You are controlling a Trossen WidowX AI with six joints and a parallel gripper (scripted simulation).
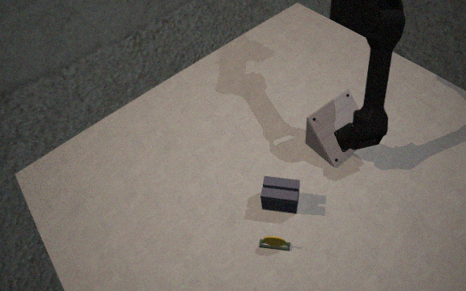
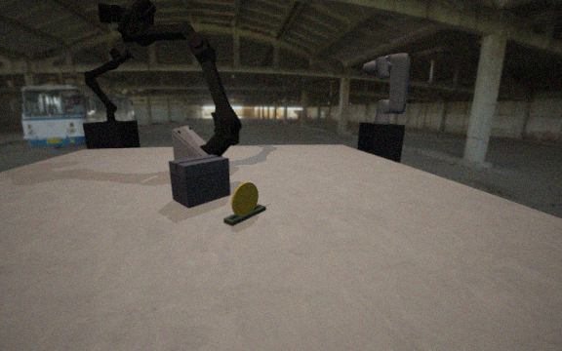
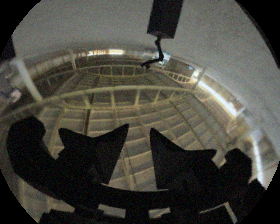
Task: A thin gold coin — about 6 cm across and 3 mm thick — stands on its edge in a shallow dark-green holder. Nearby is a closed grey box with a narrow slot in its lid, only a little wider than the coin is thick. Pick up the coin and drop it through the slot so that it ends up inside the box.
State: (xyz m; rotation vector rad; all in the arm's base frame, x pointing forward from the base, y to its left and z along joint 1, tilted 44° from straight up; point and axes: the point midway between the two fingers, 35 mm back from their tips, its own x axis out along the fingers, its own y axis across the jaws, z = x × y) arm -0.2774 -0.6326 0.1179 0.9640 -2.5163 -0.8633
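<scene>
My gripper tip is now 680 mm short of the gold coin, 540 mm above it and 510 mm to the right of it.
</scene>
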